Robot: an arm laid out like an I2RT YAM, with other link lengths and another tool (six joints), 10 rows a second.
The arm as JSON. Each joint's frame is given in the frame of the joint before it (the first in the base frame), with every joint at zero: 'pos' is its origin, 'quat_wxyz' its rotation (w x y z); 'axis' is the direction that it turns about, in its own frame. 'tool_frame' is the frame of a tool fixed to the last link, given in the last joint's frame.
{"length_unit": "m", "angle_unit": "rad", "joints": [
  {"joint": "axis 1", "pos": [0.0, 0.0, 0.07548], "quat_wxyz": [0.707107, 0.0, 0.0, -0.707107], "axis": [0.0, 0.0, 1.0]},
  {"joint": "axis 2", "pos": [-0.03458, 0.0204, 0.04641], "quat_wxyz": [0.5, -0.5, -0.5, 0.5], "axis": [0.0, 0.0, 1.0]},
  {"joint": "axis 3", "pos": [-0.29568, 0.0, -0.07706], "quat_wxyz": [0.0, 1.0, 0.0, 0.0], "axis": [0.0, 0.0, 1.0]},
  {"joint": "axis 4", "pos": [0.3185, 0.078, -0.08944], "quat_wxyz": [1.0, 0.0, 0.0, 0.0], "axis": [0.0, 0.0, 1.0]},
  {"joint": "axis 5", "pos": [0.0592, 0.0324, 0.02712], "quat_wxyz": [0.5, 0.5, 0.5, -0.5], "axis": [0.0, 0.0, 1.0]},
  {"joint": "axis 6", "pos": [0.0, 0.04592, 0.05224], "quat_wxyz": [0.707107, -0.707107, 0.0, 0.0], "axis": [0.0, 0.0, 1.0]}
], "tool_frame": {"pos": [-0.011, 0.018, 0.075], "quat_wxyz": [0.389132, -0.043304, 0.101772, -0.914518]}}
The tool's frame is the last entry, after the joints.
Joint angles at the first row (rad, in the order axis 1, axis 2, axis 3, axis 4, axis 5, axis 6):
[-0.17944 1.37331 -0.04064 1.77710 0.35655 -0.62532]
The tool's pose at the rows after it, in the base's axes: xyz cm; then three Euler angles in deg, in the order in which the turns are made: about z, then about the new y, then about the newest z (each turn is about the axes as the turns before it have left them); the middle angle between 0 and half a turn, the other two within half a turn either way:
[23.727 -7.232 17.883 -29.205 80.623 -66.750]
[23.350 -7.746 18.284 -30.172 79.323 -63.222]
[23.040 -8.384 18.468 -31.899 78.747 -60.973]
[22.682 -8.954 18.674 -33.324 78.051 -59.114]
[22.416 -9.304 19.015 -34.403 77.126 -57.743]
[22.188 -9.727 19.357 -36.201 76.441 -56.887]
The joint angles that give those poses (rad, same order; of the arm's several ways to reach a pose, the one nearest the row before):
[-0.19259 1.33982 -0.04181 1.77791 0.38153 -0.52884]
[-0.20581 1.32017 -0.04236 1.77927 0.39500 -0.47574]
[-0.22337 1.31135 -0.04069 1.77859 0.41328 -0.44501]
[-0.24328 1.29954 -0.04141 1.77867 0.42275 -0.41845]
[-0.25470 1.28472 -0.04031 1.77941 0.43196 -0.40307]
[-0.26517 1.27346 -0.03558 1.77940 0.45183 -0.40234]

